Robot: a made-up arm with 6 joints.
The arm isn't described. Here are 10 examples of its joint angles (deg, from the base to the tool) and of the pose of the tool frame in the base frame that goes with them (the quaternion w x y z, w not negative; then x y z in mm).
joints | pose
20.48 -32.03 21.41 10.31 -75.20 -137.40 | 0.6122 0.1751 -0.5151 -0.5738 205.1 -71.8 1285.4
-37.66 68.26 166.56 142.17 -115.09 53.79 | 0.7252 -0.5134 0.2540 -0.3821 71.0 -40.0 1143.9
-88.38 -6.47 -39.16 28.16 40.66 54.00 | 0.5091 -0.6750 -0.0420 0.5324 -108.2 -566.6 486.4
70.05 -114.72 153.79 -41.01 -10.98 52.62 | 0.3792 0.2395 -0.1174 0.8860 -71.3 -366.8 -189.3
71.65 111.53 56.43 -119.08 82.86 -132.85 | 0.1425 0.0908 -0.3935 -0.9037 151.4 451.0 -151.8
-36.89 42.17 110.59 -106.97 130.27 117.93 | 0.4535 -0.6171 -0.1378 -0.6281 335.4 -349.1 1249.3
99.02 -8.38 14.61 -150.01 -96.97 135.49 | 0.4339 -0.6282 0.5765 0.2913 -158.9 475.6 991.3
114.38 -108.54 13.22 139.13 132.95 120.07 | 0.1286 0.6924 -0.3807 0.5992 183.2 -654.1 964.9
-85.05 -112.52 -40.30 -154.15 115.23 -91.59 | 0.8653 -0.3147 0.0387 0.3883 -0.8 61.4 1000.3
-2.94 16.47 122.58 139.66 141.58 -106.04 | 0.0305 0.1428 0.3526 -0.9243 -170.5 40.5 1319.2
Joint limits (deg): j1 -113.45..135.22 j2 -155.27..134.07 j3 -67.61..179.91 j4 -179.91..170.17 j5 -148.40..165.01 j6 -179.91..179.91
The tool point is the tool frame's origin. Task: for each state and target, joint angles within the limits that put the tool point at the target. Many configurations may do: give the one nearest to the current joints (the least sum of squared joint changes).
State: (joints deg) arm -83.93 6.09 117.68 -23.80 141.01 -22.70
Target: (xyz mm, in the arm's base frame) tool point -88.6 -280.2 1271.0
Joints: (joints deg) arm -81.96 49.58 130.68 -23.17 147.05 -26.56
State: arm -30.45 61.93 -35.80 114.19 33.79 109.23
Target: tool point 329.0 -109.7 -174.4
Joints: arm -15.97 92.97 3.58 113.80 38.48 109.26
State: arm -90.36 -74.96 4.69 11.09 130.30 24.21
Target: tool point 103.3 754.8 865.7
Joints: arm -105.54 -109.21 22.16 13.57 132.75 23.39
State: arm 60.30 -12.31 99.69 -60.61 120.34 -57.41
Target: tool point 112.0 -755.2 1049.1
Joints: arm 92.65 -54.04 92.64 -56.31 94.03 -24.85
